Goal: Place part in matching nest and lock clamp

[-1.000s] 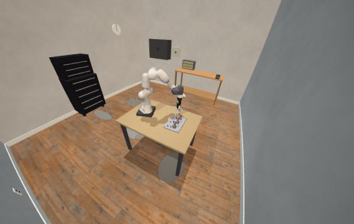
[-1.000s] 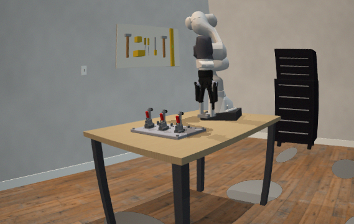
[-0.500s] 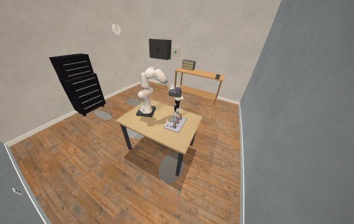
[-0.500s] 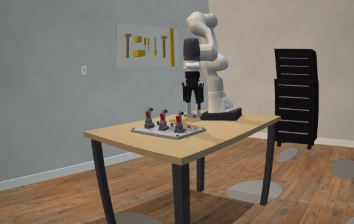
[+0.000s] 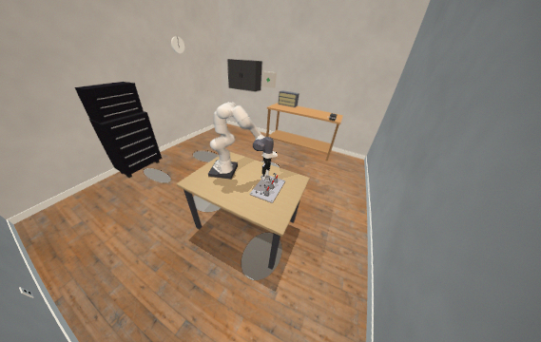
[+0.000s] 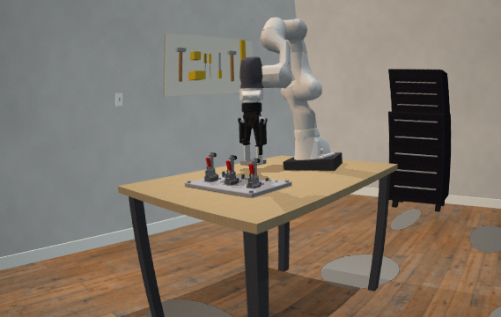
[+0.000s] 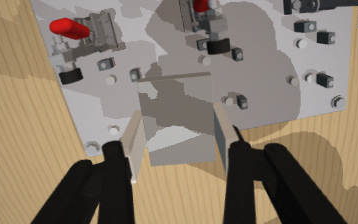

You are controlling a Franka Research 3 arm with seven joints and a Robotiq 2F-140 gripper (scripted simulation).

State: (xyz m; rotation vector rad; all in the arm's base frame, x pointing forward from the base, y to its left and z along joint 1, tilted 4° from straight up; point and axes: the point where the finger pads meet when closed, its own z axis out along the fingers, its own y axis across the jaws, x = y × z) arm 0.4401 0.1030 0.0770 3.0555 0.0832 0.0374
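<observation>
Right now the grey fixture plate is 60 mm ahead of my hand, 30 mm to the right of it and 110 mm below it. Round my hand: grey part: 30 mm below; clamp: 110 mm ahead, 140 mm to the right, 50 mm below.
</observation>
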